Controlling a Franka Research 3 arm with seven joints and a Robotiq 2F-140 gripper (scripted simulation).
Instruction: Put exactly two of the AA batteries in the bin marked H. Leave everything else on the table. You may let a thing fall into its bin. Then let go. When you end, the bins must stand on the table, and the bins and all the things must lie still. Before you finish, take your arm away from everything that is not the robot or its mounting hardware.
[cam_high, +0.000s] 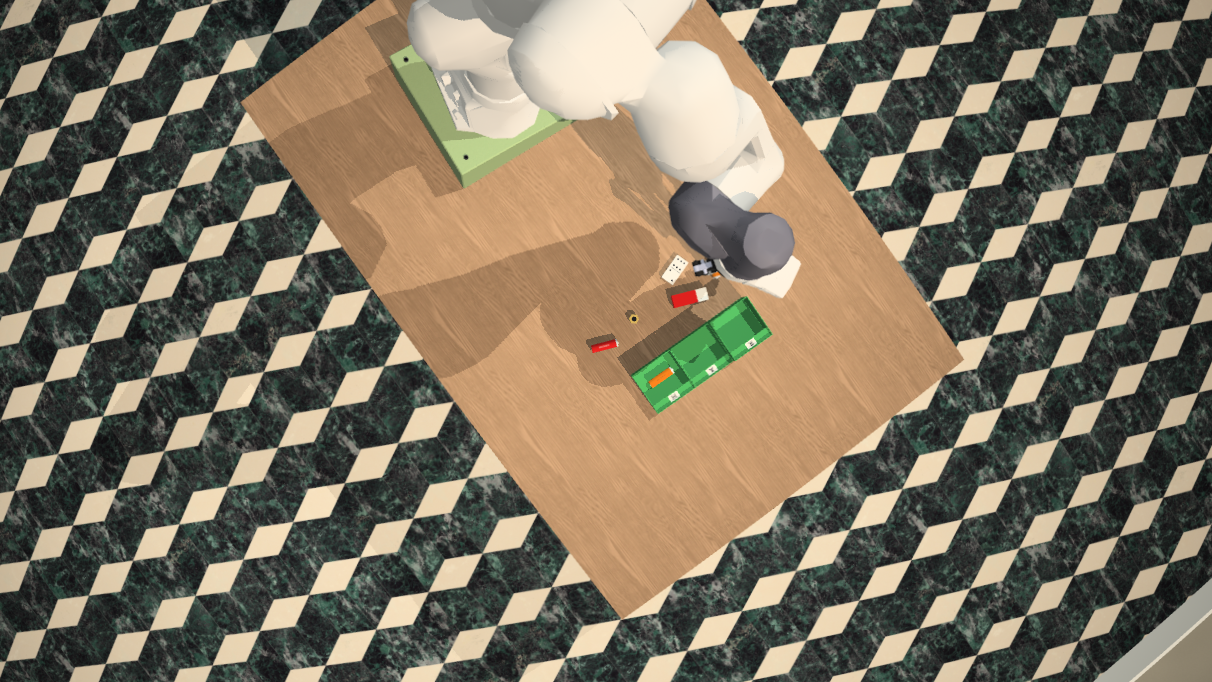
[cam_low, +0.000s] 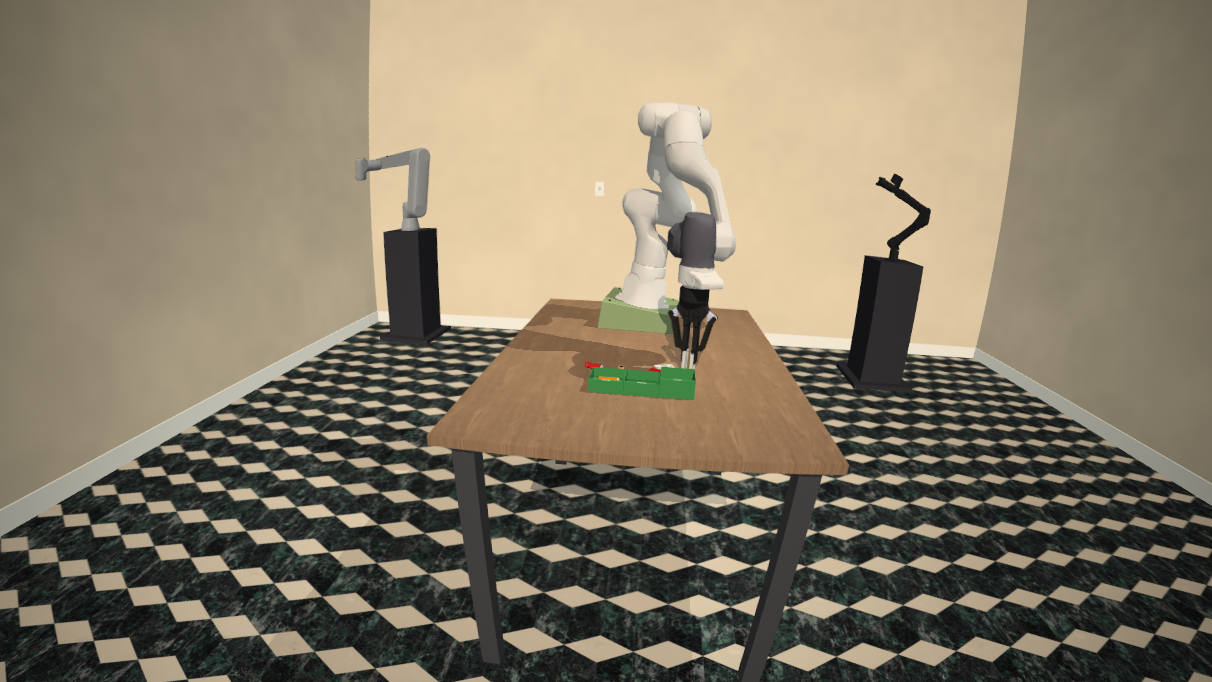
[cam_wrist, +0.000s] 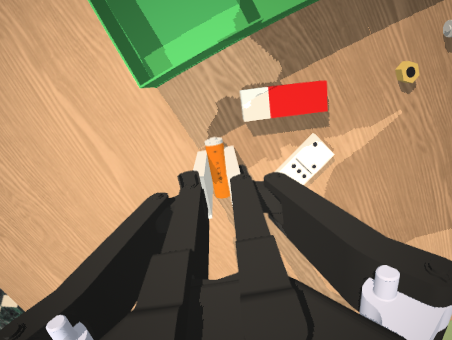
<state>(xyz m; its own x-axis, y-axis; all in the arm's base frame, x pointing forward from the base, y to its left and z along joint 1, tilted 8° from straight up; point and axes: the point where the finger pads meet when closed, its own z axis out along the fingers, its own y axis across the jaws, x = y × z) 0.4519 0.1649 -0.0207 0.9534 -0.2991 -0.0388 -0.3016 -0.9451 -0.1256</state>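
Right now my hand is 60 mm to the left of the red-and-white cylinder, 30 mm short of it and 30 mm above it. Also, from my hand: orange AA battery 30 mm below; white domino 60 mm to the right, 30 mm below, 30 mm behind; green bin marked H 120 mm ahead, 110 mm to the right, 10 mm below.
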